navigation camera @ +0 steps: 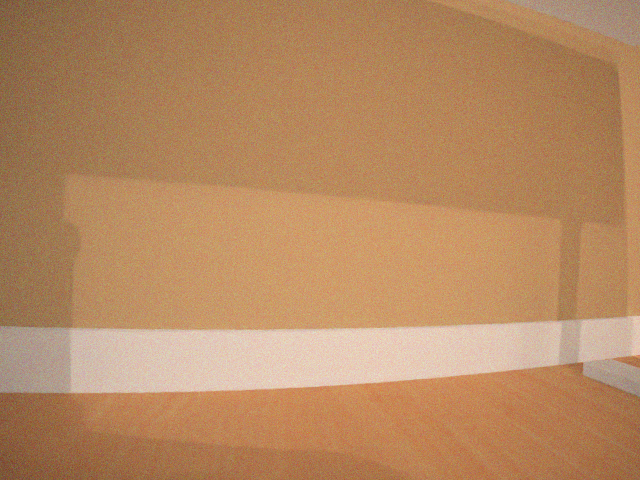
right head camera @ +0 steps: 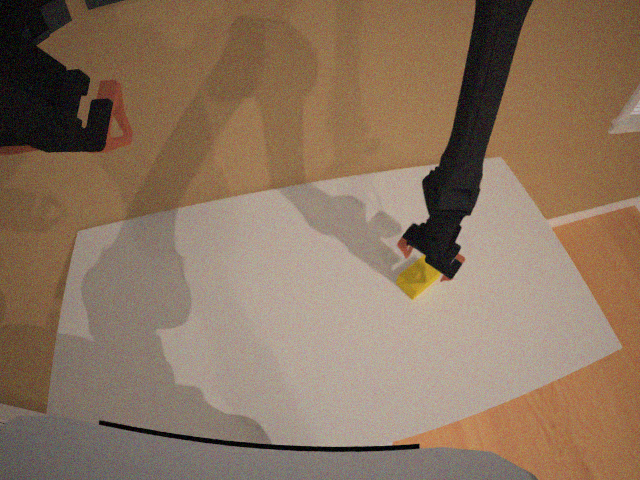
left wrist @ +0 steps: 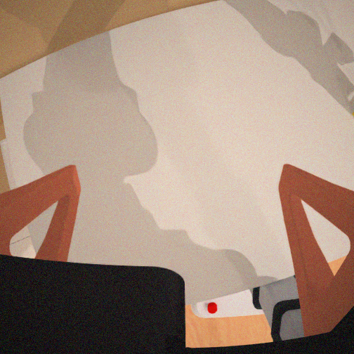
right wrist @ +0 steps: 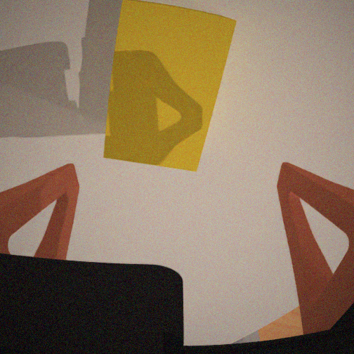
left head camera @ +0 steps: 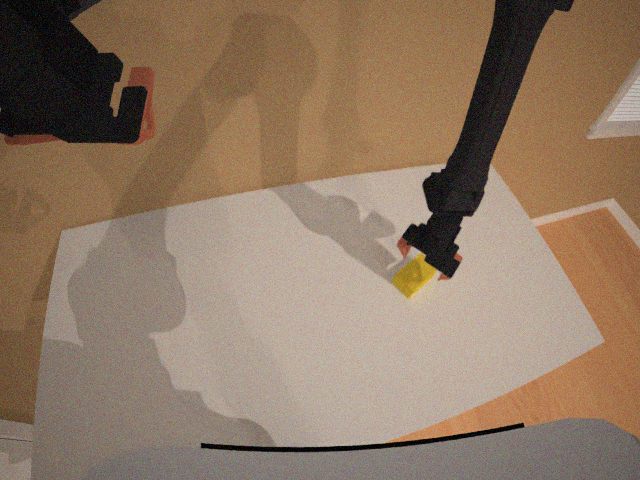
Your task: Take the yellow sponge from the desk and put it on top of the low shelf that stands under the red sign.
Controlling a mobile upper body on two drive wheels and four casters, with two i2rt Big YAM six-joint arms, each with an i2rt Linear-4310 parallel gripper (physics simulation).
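Places are measured from the left arm's base along level axes (x back, y left, z down), in centimetres.
Pixels of known places: left gripper, between the fingertips: point(right head camera: 95, 139) point(left head camera: 112, 131); right gripper, between the fingertips: point(right head camera: 424, 268) point(left head camera: 422, 267).
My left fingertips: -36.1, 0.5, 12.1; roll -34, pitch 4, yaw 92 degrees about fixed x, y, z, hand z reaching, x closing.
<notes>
Behind a point stands the place of what it marks, as x, y, z.
The yellow sponge point(left head camera: 412, 279) @(-47.5, -47.0, 64.5) point(right head camera: 416, 280) @(-47.5, -47.1, 64.5) point(right wrist: 170, 95) lies flat on the pale desk point(left head camera: 320, 361) @(-28.9, -24.0, 69.0) point(right head camera: 320, 361) @(-28.9, -24.2, 69.0) point(left wrist: 215, 125) point(right wrist: 280, 100). My right gripper point(left head camera: 424, 264) @(-47.8, -47.9, 59.1) point(right head camera: 427, 266) @(-47.8, -47.9, 59.1) point(right wrist: 177, 174) is open and empty above the desk, pointing down. In the right wrist view the sponge lies beyond the fingertips, left of their middle, with a finger's shadow on it. My left gripper point(left wrist: 179, 175) is open and empty, high over the shaded part of the desk, at the upper left in both head views. The low shelf and the red sign do not show.
A tan wall point(left head camera: 403, 77) @(-94.1, -47.0, 35.9) point(navigation camera: 310, 129) @(-87.1, -19.9, 100.5) with white skirting point(navigation camera: 258, 356) @(-84.2, -14.0, 135.8) rises behind the desk. Wood floor point(left head camera: 594, 268) @(-91.7, -208.2, 140.9) point(navigation camera: 361, 423) @(-75.5, -28.7, 141.0) shows past the desk's right edge. A white-framed panel point(left head camera: 628, 103) @(-125.4, -170.9, 44.9) is at the far right. My grey body point(left head camera: 361, 465) @(-8.3, -21.4, 4.0) point(right head camera: 258, 465) @(-8.3, -23.6, 4.0) borders the near edge.
</notes>
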